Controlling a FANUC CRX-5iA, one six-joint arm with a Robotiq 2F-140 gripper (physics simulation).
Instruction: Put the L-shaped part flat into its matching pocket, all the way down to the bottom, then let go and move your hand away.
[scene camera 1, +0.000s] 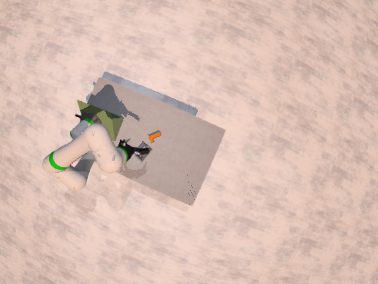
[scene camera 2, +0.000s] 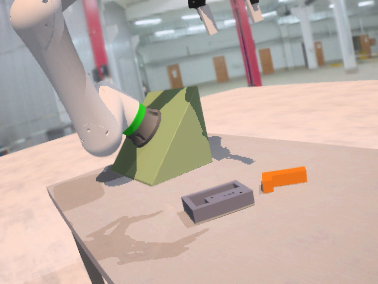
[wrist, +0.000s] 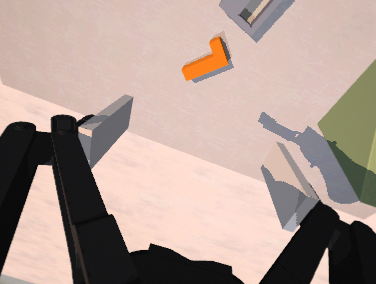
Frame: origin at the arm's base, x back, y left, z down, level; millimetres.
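Seen in the pictures: gripper, fingertip midpoint: (scene camera 1: 138, 143) (scene camera 2: 234, 27) (wrist: 200, 134); arm's base, origin of the base link: (scene camera 1: 94, 119) (scene camera 2: 147, 128).
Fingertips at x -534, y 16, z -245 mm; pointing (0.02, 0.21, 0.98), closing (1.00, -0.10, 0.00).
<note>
Offsets run from my fingertips to a thing's top centre. Level surfaces: height alone.
The orange L-shaped part @(dx -15, dy +62, dz +355 mm) (scene camera 1: 155, 135) (scene camera 2: 285, 178) (wrist: 207, 65) lies on the table beside the pocket block, apart from it. The grey block @(dx +36, dy -109, dz +348 mm) (scene camera 2: 222, 209) (wrist: 256, 31) has a recess in its top; in the wrist view a corner of it shows at the top edge, and in scene camera 1 the gripper partly covers it. The inside of the recess is partly hidden. My gripper (scene camera 2: 231, 19) (wrist: 200, 134) is wide open and empty, high above the table. In the wrist view the part lies beyond the fingertips, between them from left to right.
A green wedge-shaped stand (scene camera 2: 175, 150) (wrist: 352, 115) stands on the table @(dz +385 mm) (scene camera 1: 185, 150) (scene camera 2: 300, 240) (wrist: 100, 50), on the far side of the pocket block from the orange part. A green-ringed arm joint is close to the wedge in scene camera 2. The table's edge crosses the wrist view.
</note>
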